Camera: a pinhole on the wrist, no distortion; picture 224 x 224 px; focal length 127.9 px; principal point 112.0 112.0 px. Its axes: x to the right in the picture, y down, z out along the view. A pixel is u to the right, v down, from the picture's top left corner.
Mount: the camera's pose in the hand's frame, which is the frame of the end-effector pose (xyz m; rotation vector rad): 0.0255 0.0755 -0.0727 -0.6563 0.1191 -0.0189
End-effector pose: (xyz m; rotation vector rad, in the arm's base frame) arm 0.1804 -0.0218 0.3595 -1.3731 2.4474 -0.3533
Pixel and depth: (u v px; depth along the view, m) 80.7 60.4 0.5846
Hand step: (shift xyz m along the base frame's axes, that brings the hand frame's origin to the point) 0.0348 0.1324 -0.5865
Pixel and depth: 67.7 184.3 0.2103
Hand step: -0.2127 0.1732 -0.1305
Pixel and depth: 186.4 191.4 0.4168
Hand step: -0.5311 -0.0049 -0.2995
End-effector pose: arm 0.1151 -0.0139 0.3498 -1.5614 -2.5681 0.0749
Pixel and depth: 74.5 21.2 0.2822
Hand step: 0.0512 0.0330 -0.2891
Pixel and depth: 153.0 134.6 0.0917
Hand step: 0.0977 0.1231 0.0033
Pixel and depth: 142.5 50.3 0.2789
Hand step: 0.0298 0.1807 -0.2230
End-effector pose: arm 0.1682 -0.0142 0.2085 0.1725 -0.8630 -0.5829
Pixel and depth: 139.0 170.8 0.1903
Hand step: 0.1354 0.1694 0.1654
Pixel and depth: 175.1 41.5 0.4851
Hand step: -0.1136 -0.0187 0.5593
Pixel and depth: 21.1 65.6 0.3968
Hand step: -0.2838 0.3250 0.1749
